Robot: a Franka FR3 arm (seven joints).
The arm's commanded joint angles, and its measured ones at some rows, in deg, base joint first. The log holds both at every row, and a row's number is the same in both.
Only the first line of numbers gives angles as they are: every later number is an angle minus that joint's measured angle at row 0.
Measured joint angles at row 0:
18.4 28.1 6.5 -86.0 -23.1 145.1 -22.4
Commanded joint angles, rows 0 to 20:
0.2 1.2 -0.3 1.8 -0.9 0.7 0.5
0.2 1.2 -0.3 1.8 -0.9 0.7 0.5
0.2 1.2 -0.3 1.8 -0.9 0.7 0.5
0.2 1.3 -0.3 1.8 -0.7 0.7 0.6
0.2 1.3 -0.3 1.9 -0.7 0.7 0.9
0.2 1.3 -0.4 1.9 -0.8 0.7 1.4
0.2 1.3 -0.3 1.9 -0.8 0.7 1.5
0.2 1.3 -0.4 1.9 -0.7 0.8 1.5
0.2 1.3 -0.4 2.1 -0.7 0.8 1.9
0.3 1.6 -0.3 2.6 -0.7 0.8 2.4
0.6 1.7 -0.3 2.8 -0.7 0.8 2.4
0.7 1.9 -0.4 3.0 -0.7 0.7 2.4
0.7 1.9 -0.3 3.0 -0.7 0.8 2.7
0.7 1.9 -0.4 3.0 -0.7 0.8 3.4
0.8 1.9 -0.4 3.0 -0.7 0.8 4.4
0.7 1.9 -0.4 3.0 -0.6 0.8 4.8
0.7 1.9 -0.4 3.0 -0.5 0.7 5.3
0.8 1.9 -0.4 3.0 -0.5 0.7 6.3
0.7 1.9 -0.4 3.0 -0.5 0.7 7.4
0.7 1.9 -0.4 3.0 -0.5 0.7 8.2
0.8 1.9 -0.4 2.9 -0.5 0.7 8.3
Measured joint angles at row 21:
0.5 0.9 -0.2 1.9 0.0 0.0 5.7
